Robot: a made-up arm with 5 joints.
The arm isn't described. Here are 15 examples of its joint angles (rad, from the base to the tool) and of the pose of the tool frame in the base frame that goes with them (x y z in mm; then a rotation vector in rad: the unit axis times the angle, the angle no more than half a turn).
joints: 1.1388 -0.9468 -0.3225 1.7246 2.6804
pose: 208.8 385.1 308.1 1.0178 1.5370 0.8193
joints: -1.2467 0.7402 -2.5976 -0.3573 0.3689
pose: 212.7 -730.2 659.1 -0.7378 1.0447 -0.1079
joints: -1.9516 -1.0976 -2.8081 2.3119 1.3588
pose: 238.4 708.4 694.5 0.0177 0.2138 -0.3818
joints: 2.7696 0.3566 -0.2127 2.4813 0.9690
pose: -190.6 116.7 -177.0 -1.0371 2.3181 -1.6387
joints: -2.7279 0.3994 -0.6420 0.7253 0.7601
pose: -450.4 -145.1 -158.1 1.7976 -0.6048 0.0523
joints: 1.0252 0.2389 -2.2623 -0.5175 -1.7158
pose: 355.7 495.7 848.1 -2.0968 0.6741 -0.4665
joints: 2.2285 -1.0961 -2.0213 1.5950 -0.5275
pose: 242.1 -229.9 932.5 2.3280 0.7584 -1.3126
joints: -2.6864 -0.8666 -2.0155 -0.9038 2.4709
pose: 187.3 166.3 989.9 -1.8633 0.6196 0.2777
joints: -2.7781 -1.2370 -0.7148 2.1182 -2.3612
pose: -260.4 0.2 637.5 0.2702 1.8429 2.0212
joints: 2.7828 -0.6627 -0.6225 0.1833 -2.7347
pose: -460.7 259.8 433.3 -1.7146 -1.6357 -1.5844
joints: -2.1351 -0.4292 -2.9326 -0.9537 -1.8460
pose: 131.1 374.0 980.4 -0.4881 -0.3992 2.4603
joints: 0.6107 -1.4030 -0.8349 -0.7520 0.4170
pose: 57.8 36.9 771.2 -1.4303 -0.6773 0.9237
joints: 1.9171 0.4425 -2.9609 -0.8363 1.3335
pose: -114.5 379.3 972.9 -0.1863 2.4064 -1.9586
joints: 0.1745 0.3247 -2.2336 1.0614 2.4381
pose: 695.1 104.1 768.4 1.1485 -0.0151 1.2552
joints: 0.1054 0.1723 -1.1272 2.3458 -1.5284
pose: 648.8 26.0 206.8 0.1155 -0.1663 -1.4647
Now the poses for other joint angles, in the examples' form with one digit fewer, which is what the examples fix.
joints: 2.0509 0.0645 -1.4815 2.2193 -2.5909
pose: -270 664 464 0.461 1.134 0.811
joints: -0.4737 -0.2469 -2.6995 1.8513 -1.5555
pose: -56 -29 1059 1.479 -2.431 -0.600
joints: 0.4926 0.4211 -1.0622 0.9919 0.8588
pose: 585 316 -10 0.687 2.348 1.872
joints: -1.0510 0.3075 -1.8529 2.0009 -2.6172
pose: 310 -672 514 1.308 -0.828 -1.592
